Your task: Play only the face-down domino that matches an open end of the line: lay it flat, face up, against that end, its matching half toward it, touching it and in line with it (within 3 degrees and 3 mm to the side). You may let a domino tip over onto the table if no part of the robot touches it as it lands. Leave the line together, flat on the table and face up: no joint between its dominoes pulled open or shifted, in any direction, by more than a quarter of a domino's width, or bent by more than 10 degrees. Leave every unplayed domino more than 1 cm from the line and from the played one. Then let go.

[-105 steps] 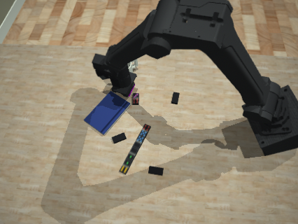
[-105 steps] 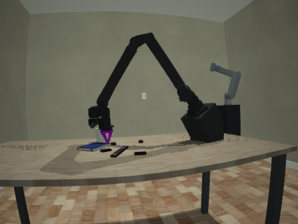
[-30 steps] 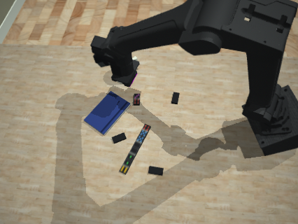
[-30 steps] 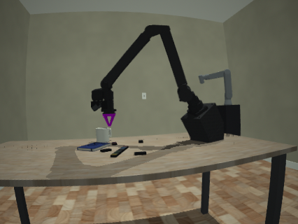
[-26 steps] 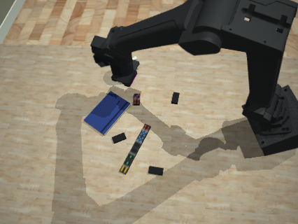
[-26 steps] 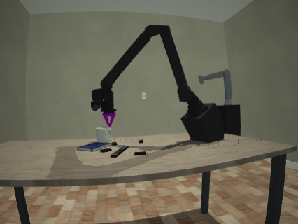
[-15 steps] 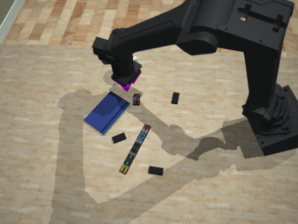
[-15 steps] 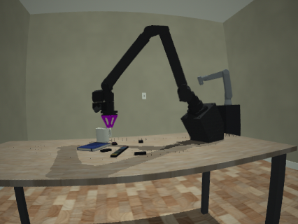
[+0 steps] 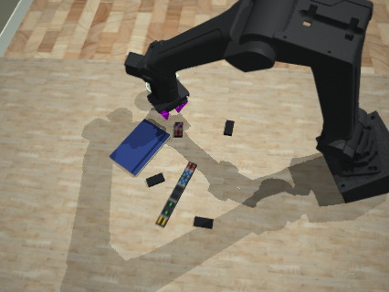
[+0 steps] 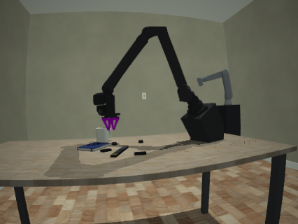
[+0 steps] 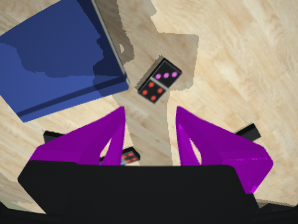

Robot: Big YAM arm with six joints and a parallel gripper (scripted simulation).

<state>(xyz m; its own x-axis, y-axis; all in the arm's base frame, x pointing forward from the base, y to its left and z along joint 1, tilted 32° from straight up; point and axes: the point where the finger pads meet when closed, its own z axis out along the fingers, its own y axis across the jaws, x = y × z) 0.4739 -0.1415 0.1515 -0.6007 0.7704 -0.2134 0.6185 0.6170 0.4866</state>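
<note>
Right now my hand is 1 cm past the black domino and 9 cm above it. The rest, counted from my hand: white mug 6 cm ahead, 12 cm to the right, 5 cm below; blue book 10 cm ahead, 8 cm to the left, 9 cm below.
</note>
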